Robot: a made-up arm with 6 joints.
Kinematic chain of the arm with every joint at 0, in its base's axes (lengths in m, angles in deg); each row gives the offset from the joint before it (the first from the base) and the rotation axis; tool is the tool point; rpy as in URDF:
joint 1: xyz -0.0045 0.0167 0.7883 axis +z
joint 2: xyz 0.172 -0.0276 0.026 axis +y
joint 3: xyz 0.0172 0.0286 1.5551 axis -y
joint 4: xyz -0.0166 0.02 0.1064 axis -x
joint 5: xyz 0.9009 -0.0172 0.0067 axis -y
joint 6: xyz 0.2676 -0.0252 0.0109 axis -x
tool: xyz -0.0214 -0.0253 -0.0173 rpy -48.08 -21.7 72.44
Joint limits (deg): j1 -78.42..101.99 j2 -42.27..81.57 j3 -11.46..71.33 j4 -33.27..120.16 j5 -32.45..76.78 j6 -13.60..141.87
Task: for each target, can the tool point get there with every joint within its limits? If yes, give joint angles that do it. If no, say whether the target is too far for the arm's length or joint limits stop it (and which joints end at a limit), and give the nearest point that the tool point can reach.
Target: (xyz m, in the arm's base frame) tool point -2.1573 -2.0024 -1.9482
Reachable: no: too far | nearest point 0.2240 -1.7278 -0.0668 | short by 3.047 m
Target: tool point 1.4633 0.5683 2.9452
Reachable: yes | joints 23.92 17.59 46.66 64.56 -22.72 8.53
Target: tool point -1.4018 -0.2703 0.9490
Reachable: no: joint limits stop it (at a limit: joint 2, joint 3, joint 5) | nearest point -1.5299 -0.2966 2.6550 | short by 1.711 m
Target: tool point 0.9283 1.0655 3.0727
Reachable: yes | joints 41.47 15.90 49.29 77.93 36.53 43.64
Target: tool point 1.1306 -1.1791 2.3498
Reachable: yes | joints -45.62 11.78 4.28 16.94 0.36 86.29
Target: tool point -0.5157 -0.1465 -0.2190
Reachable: no: joint limits stop it (at a limit: joint 1, joint 2, joint 3, joint 5, joint 6) | nearest point 0.2957 -1.5754 -0.0570 | short by 1.651 m
